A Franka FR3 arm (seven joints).
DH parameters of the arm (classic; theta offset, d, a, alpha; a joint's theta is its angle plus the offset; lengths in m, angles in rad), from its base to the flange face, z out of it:
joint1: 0 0.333 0 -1.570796
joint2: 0 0 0 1.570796
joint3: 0 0.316 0.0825 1.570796
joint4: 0 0 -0.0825 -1.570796
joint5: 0 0.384 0 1.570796
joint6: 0 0 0.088 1.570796
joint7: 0 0.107 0 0
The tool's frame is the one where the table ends.
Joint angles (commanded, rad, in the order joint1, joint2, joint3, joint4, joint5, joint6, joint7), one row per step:
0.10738, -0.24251, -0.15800, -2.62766, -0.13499, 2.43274, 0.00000
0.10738, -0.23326, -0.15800, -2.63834, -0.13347, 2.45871, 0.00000
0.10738, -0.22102, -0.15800, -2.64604, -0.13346, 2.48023, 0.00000
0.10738, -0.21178, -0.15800, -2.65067, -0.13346, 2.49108, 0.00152
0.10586, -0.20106, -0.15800, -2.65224, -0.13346, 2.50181, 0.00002
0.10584, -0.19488, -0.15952, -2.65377, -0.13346, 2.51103, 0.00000
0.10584, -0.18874, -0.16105, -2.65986, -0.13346, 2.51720, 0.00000
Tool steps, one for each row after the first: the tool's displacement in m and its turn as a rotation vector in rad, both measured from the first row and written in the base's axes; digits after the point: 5 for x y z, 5 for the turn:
-0.00088, 0.00059, -0.00585, 0.00189, -0.00604, 0.00067
-0.00137, 0.00104, -0.01207, 0.00210, -0.00765, 0.00208
-0.00196, 0.00128, -0.01676, 0.00200, -0.00473, 0.00129
-0.00164, 0.00078, -0.02084, 0.00144, -0.00313, 0.00189
-0.00139, 0.00028, -0.02317, 0.00165, -0.00462, 0.00094
-0.00307, -0.00011, -0.02758, 0.00193, 0.00144, -0.00006

